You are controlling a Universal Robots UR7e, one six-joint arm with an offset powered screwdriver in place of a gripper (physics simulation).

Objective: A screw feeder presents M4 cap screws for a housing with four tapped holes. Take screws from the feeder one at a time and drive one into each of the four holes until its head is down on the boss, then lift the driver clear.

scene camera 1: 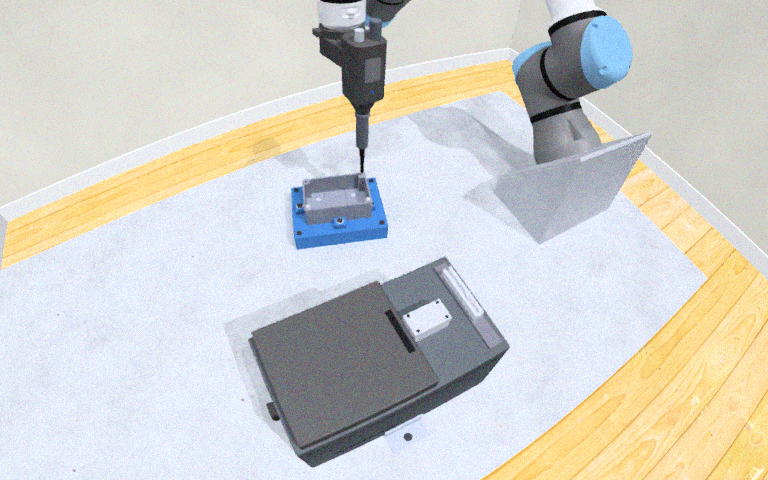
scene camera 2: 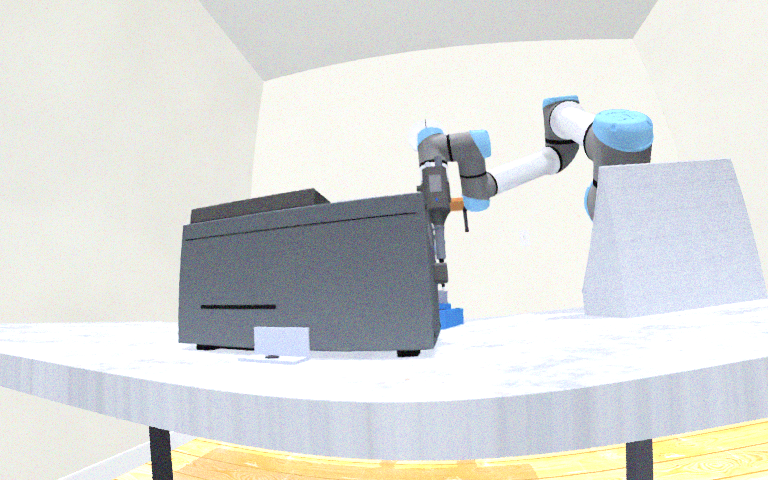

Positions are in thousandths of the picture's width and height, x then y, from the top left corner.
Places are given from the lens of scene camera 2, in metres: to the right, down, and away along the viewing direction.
dark grey screw feeder (scene camera 2: 480,593): -0.01, 0.04, 0.28
